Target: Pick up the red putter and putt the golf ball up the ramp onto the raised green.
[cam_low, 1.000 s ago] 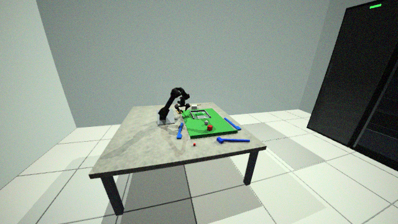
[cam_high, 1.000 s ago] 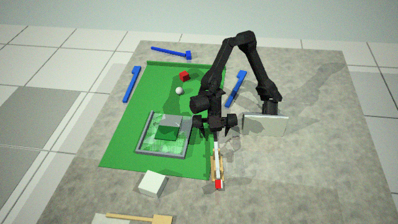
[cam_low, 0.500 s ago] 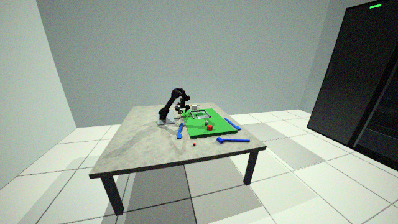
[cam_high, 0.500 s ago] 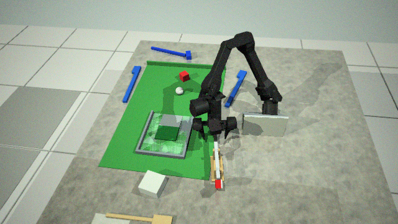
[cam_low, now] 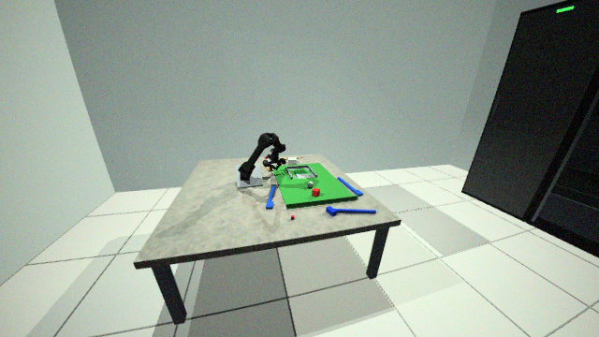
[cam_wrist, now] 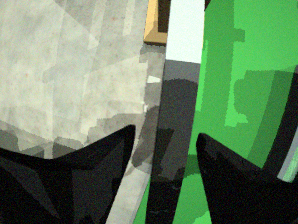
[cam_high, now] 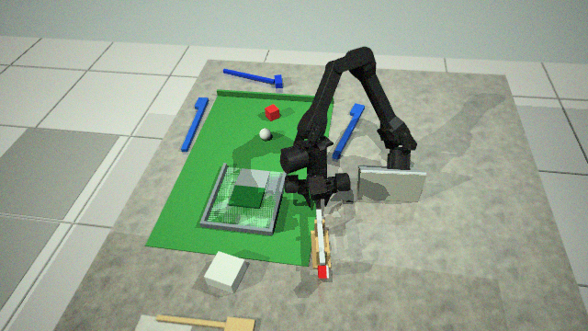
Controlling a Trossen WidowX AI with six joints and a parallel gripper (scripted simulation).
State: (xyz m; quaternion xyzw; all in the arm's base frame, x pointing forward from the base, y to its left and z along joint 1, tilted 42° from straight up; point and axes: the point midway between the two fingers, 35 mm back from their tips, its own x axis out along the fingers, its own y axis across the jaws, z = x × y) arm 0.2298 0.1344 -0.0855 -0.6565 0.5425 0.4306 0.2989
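Right now my gripper tip is 3 cm past the red putter, 11 cm to the right of it and 3 cm below it. Also, from my gripper tip: white block: 21 cm ahead, 25 cm to the left, 1 cm below; then white golf ball: 24 cm ahead, 29 cm to the right, 1 cm below; then wooden stand: 3 cm behind, 13 cm to the left.
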